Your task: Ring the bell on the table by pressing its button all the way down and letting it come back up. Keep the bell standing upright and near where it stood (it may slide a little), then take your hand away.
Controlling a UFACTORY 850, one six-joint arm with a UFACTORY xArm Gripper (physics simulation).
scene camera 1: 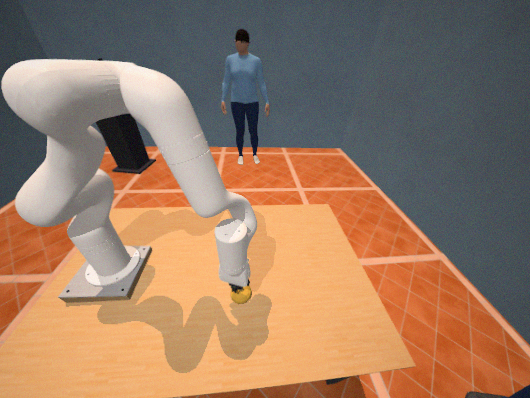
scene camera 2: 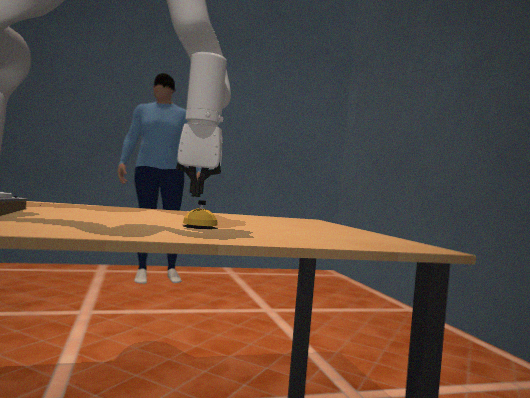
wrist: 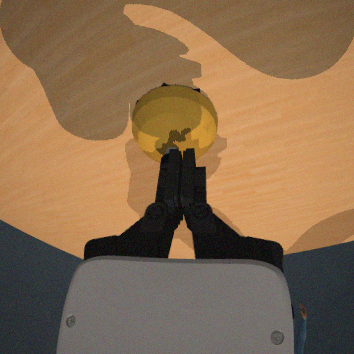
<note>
In view: my gripper (scene camera 2: pixel 195 196) and a yellow dome bell (wrist: pixel 168 117).
My gripper is seen too in the wrist view (wrist: pixel 183 161).
</note>
